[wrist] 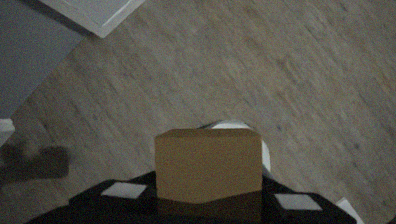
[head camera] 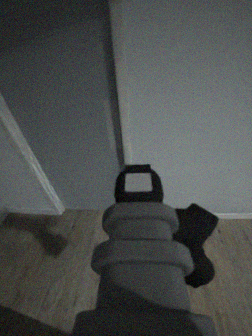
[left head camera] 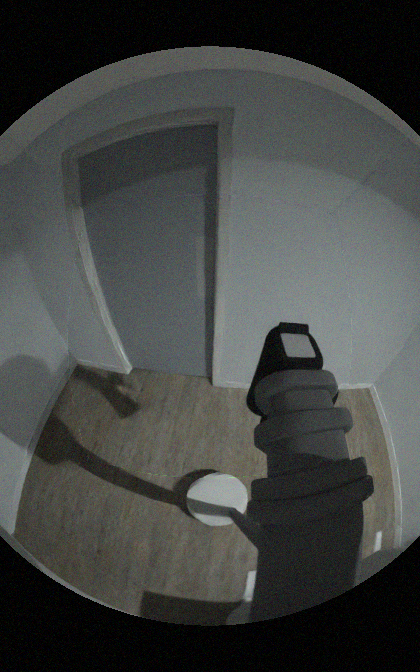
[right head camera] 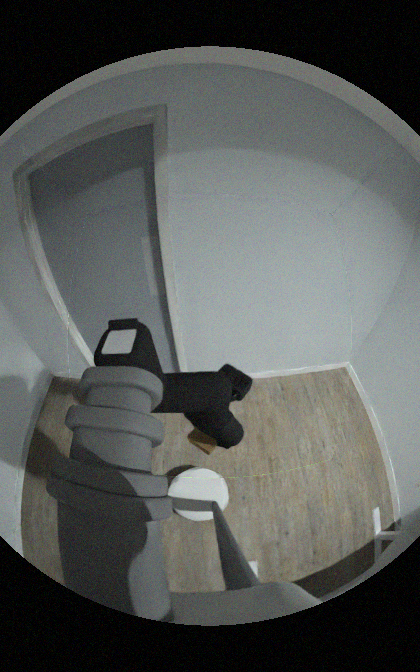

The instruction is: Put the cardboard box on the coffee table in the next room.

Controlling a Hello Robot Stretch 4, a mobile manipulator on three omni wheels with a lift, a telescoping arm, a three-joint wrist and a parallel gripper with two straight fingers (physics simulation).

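Frame: origin at the robot's base, x ahead, y left, z up, level; centimetres.
Seen in the pictures: gripper, fingertip midpoint: (wrist: 210,183).
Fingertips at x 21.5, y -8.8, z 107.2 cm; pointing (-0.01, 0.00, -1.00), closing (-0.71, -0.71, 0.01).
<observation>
A point is followed by its place in that frame.
The brown cardboard box (wrist: 208,167) {y -10.6, x 23.6, z 112.2 cm} (right head camera: 202,441) is between the two black fingers of my gripper (wrist: 210,183) {y -8.8, x 21.5, z 107.2 cm}, at the bottom middle of the wrist view. My gripper is shut on it and holds it above the wood floor. In the right head view a small part of the box shows below the black wrist; the fingers are hidden there. The coffee table does not show in these views.
A doorway (left head camera: 222,260) (right head camera: 162,240) stands ahead and to the left, with a grey wall beyond it. A pale wall (head camera: 190,110) {y -36.9, x 105.5, z 123.6 cm} is straight ahead and to the right of the doorway. The white round base part (left head camera: 217,500) (right head camera: 200,492) is below the arm.
</observation>
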